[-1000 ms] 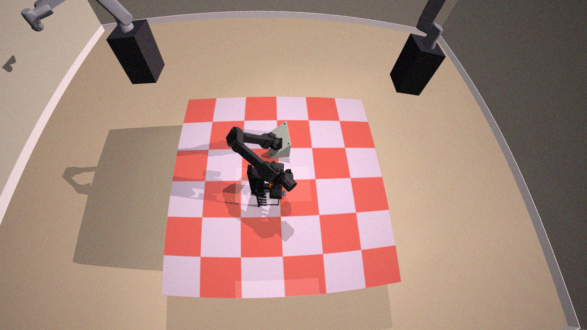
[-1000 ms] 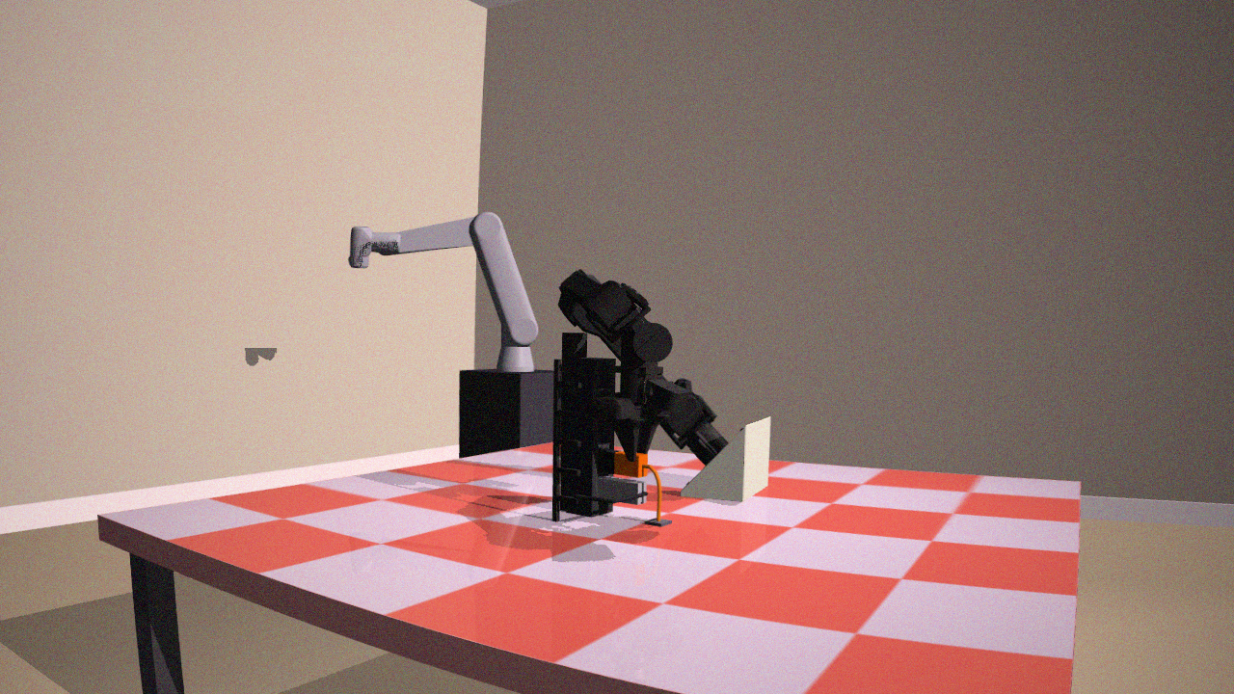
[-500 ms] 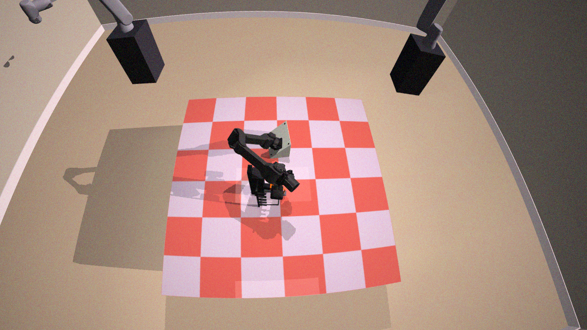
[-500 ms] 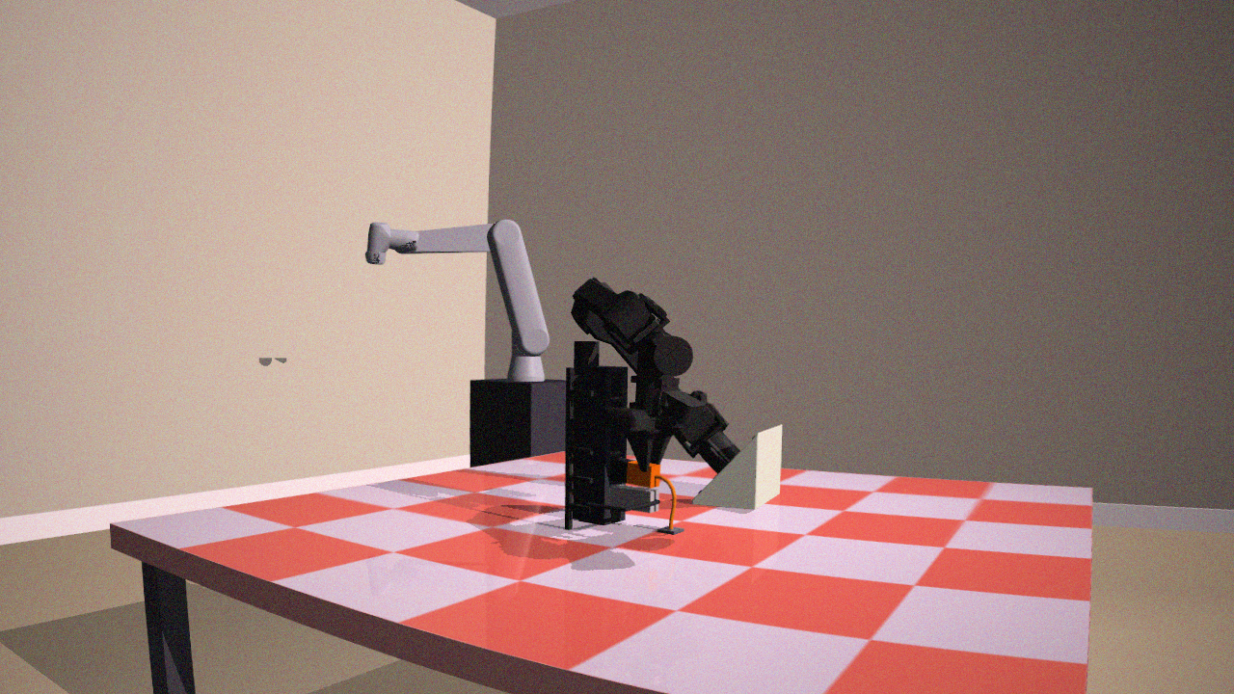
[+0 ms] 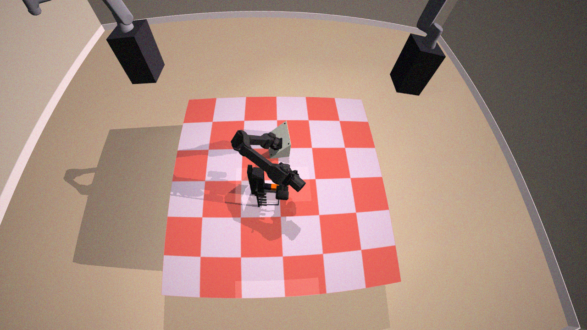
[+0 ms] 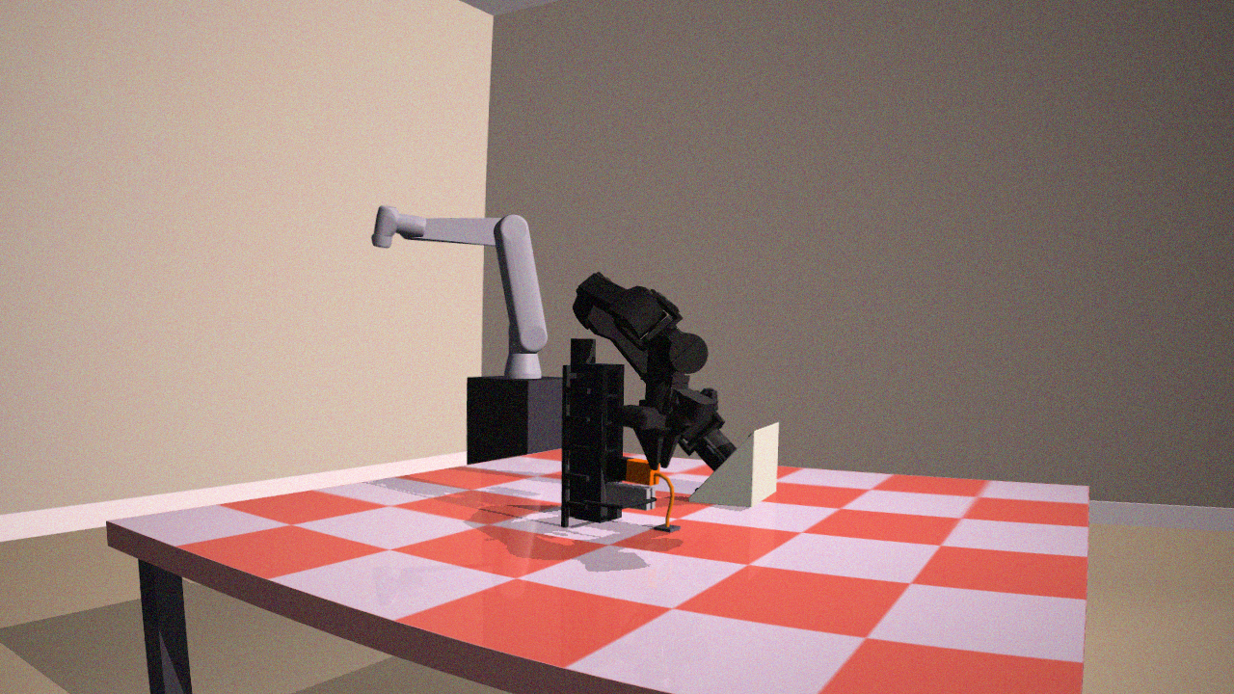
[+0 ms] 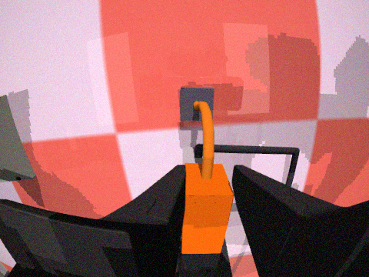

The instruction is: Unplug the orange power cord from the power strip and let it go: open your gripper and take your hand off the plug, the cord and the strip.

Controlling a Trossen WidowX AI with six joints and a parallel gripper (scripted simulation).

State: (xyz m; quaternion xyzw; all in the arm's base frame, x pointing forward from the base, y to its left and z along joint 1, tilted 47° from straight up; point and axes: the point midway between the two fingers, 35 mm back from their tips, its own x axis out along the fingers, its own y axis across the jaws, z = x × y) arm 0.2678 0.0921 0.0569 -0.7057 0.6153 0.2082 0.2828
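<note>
My gripper tip is now 5 cm to the left of the orange plug. From my gripper tip the other things lie so: black power strip (1 cm behind, 13 cm to the right, 3 cm above).
</note>
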